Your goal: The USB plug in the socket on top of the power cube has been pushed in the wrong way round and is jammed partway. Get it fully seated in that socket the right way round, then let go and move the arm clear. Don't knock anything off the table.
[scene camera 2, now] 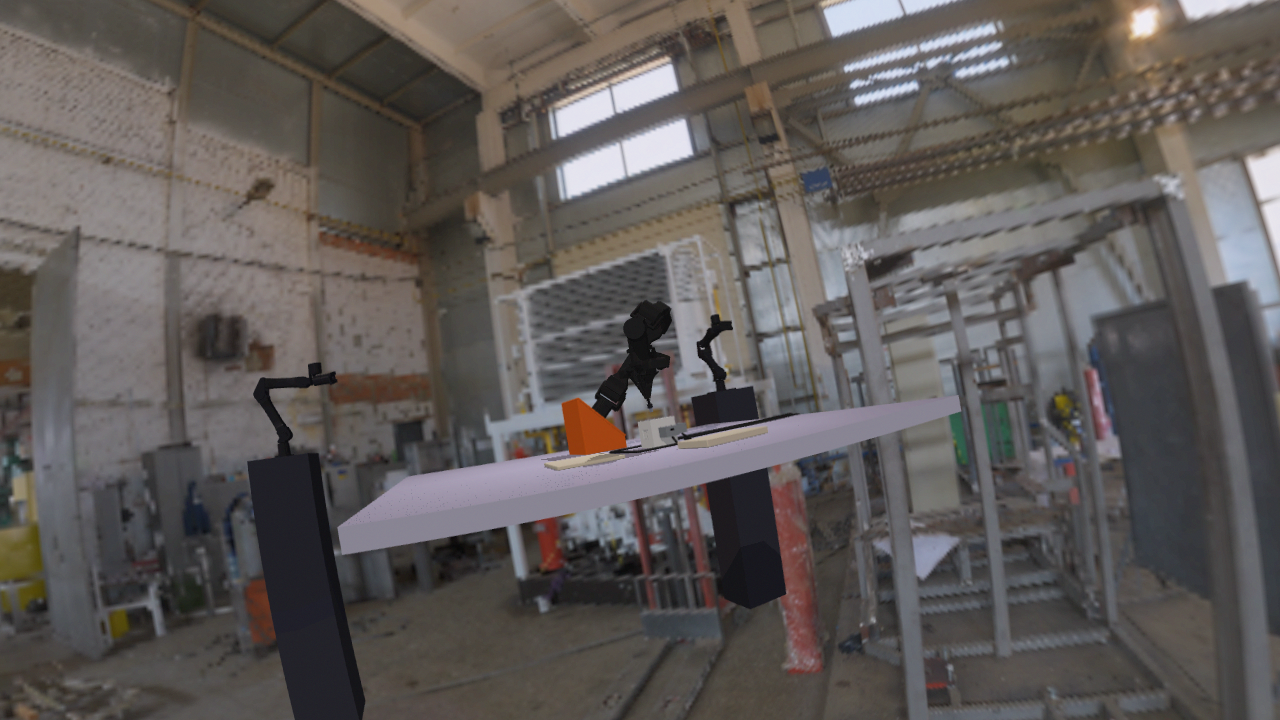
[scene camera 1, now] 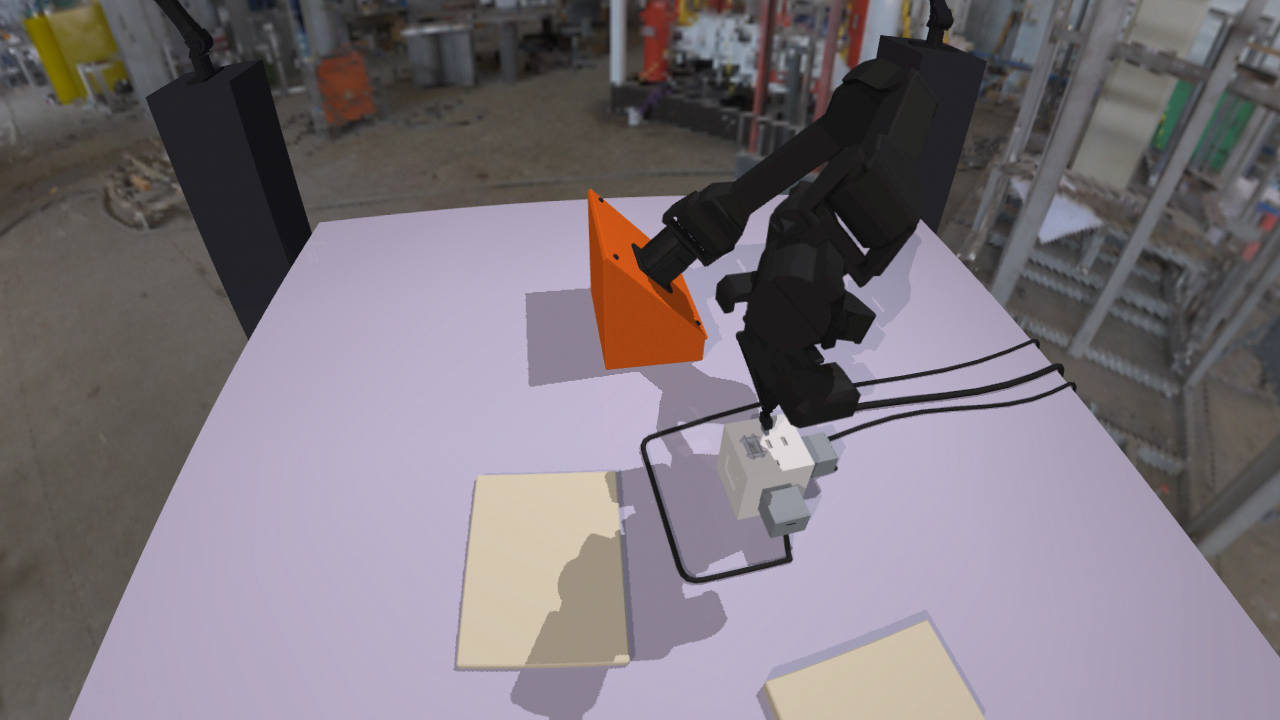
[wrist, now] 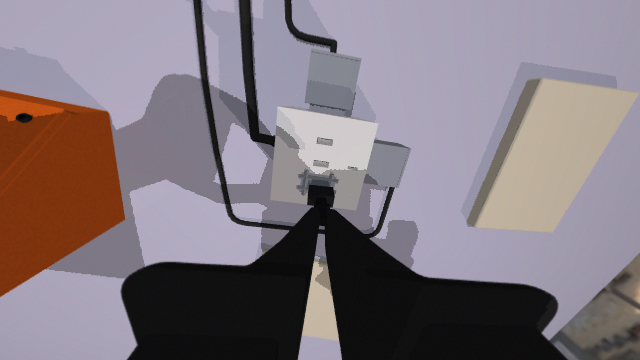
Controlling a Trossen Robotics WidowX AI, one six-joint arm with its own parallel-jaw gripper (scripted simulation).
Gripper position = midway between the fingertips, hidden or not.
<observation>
My gripper (scene camera 1: 767,406) holds a black USB plug (wrist: 320,195). Further things: a beige pad (scene camera 1: 544,587) and a white power cube (scene camera 2: 649,433).
The beige pad is seen too in the wrist view (wrist: 320,321). My gripper is seen too in scene camera 2 (scene camera 2: 647,398) and in the wrist view (wrist: 321,215).
</observation>
